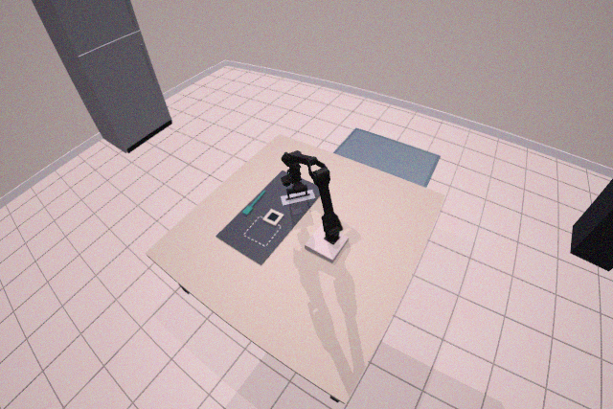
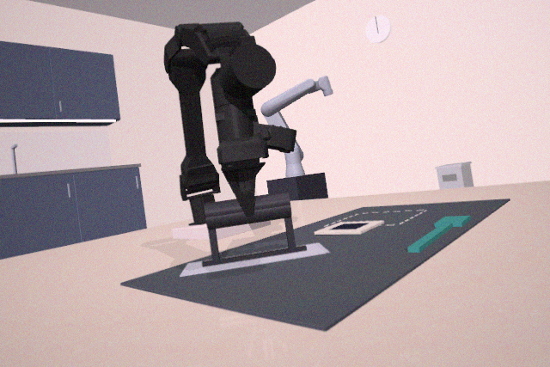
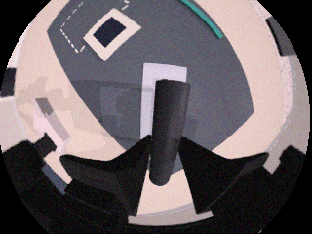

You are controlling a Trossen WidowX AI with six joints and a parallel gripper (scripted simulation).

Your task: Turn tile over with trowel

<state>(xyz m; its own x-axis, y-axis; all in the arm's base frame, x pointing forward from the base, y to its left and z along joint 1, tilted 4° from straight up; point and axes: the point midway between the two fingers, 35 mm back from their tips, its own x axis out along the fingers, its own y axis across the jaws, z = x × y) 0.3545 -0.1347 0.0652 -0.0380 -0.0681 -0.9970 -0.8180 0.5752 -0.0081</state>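
Right now my gripper tip is 30 mm above the trowel, 20 mm to the right of it and 10 mm short of it. From my gripper tip the other things lie so: teal t-shaped tool (210 mm to the left, 180 mm ahead, 60 mm below); then dark mat (170 mm to the left, 80 mm below, 50 mm ahead); then white tile (210 mm to the left, 60 mm below, 10 mm ahead).
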